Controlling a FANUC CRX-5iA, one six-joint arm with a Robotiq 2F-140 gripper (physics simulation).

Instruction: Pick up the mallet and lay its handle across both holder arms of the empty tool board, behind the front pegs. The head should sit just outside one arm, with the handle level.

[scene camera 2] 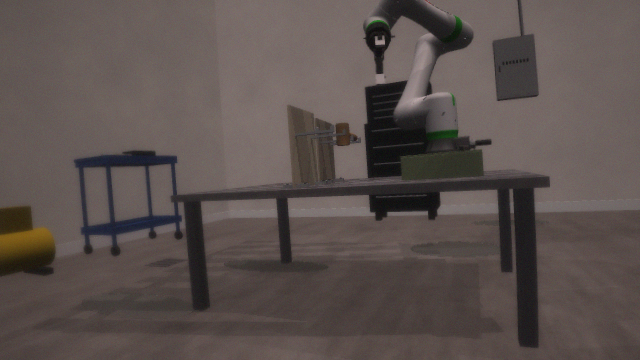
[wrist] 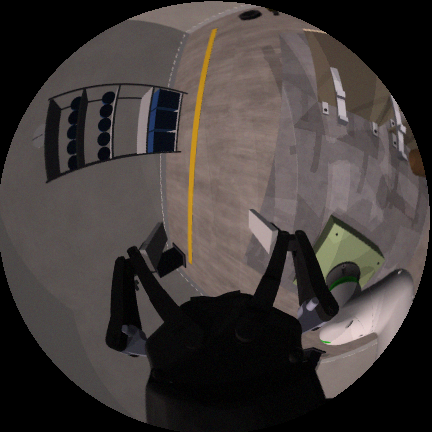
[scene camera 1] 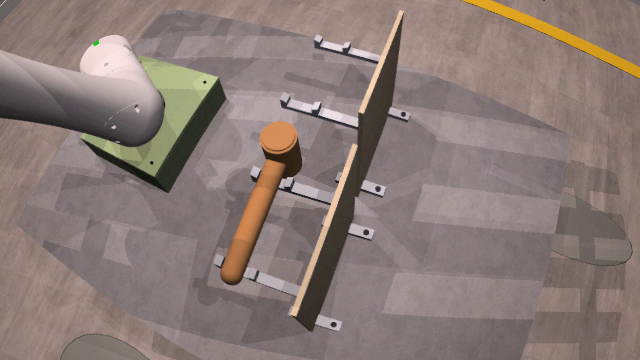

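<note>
The orange-brown mallet (scene camera 1: pixel 255 215) (scene camera 2: pixel 342 134) (wrist: pixel 416 162) lies with its handle across the two arms of one upright board (scene camera 1: pixel 327 245). The handle is between the front pegs and the rear pegs, and the head is outside one arm, on the side toward the other board. That other tool board (scene camera 1: pixel 382 90) (scene camera 2: pixel 300 145) is empty; its two grey holder arms (scene camera 1: pixel 337 119) (wrist: pixel 340 95) carry upturned pegs. My gripper (scene camera 2: pixel 380 78) (wrist: pixel 206 224) is wide open and empty, high above the table and away from the mallet. It does not show in scene camera 1.
The green robot base block (scene camera 1: pixel 195 130) (scene camera 2: pixel 440 166) (wrist: pixel 370 240) stands on the grey table (scene camera 1: pixel 465 260) (scene camera 2: pixel 360 191) near the boards. A black drawer cabinet (scene camera 2: pixel 395 150) stands behind the table, and a blue cart (scene camera 2: pixel 125 160) stands at the left.
</note>
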